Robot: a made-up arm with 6 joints.
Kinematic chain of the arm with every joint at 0, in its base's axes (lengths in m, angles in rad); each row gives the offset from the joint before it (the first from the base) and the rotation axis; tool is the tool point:
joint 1: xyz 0 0 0.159 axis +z
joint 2: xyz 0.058 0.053 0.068 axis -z
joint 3: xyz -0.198 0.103 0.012 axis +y
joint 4: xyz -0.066 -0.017 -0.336 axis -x
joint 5: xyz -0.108 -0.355 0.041 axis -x
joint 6: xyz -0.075 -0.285 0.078 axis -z
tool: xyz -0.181 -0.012 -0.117
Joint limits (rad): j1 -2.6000..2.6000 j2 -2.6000..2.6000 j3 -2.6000..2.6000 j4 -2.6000..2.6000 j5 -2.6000..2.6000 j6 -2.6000..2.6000
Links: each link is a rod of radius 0.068 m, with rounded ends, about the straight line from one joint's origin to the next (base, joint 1, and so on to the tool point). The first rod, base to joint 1, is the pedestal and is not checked.
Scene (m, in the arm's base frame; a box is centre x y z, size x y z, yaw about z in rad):
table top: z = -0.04
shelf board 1: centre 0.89 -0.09 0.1 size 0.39 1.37 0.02 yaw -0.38
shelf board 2: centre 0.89 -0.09 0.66 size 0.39 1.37 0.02 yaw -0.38
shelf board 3: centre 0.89 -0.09 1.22 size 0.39 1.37 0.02 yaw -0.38
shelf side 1: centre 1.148 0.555 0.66 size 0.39 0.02 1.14 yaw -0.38
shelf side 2: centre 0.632 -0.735 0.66 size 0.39 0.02 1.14 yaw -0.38
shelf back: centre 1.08 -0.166 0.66 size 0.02 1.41 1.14 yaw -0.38
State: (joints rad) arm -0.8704 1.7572 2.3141 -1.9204 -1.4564 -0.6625
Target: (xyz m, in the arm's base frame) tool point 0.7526 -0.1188 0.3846
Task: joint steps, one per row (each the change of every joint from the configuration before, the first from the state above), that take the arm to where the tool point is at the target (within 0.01 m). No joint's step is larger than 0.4 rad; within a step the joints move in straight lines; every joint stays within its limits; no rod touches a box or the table.
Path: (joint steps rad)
1: 0.2014 -0.2689 -0.0934 0.3893 -0.2287 0.2602
2: 0.2013 -0.2690 -0.0935 0.3893 -0.2287 0.2601
3: 0.2014 -0.2689 -0.0934 0.3893 -0.2288 0.2602
4: 0.2013 -0.2689 -0.0934 0.3894 -0.2287 0.2602
5: 0.2014 -0.2690 -0.0935 0.3893 -0.2287 0.2601
6: 0.3421 -0.2442 -0.1689 0.1468 0.2453 0.1753
7: 0.3422 -0.2443 -0.1690 0.1468 0.2454 0.1752
8: 0.3421 -0.2442 -0.1689 0.1469 0.2453 0.1753
9: 0.3421 -0.2443 -0.1690 0.1468 0.2454 0.1753
10: 0.3421 -0.2442 -0.1689 0.1469 0.2453 0.1752
11: -0.0466 -0.0251 0.0623 -0.3883 0.0208 -0.3617
12: -0.0466 -0.0250 0.0623 -0.3882 0.0208 -0.3617

